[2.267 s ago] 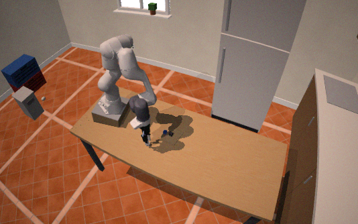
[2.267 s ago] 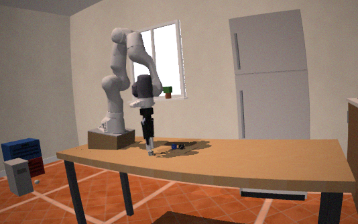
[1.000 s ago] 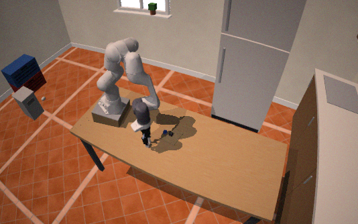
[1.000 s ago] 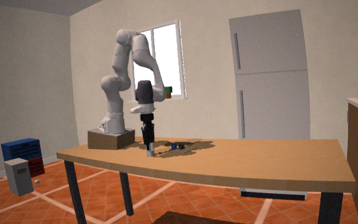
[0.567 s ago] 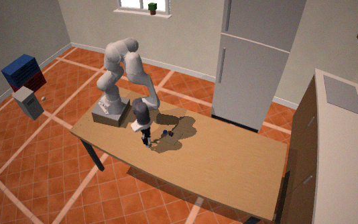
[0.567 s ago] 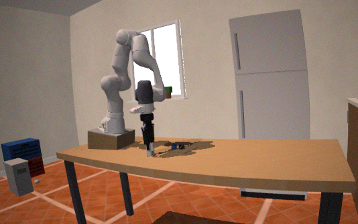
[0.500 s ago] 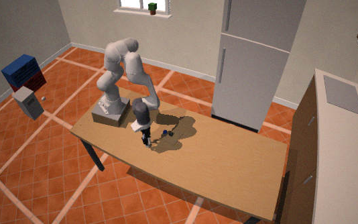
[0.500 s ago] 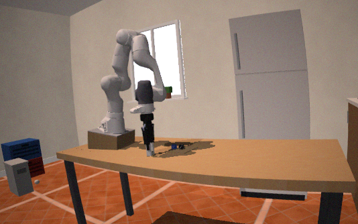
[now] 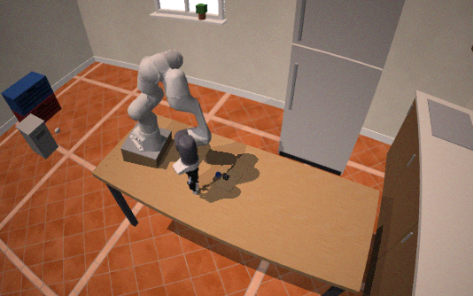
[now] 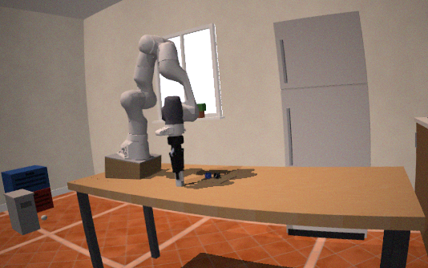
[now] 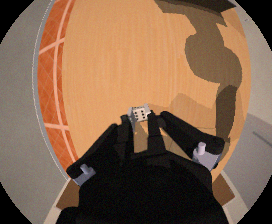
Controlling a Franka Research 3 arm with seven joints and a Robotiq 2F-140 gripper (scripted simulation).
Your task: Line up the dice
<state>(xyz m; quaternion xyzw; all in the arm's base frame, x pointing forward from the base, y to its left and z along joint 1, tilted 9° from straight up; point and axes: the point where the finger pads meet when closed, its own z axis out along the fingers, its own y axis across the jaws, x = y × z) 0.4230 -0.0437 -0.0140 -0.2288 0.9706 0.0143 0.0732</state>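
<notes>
Now: hand 170 mm to the right of the wood-coloured mat, 80 mm short of it and 30 mm above it. Round my hand: blue die 160 mm to the left, 30 mm ahead, 20 mm below.
</notes>
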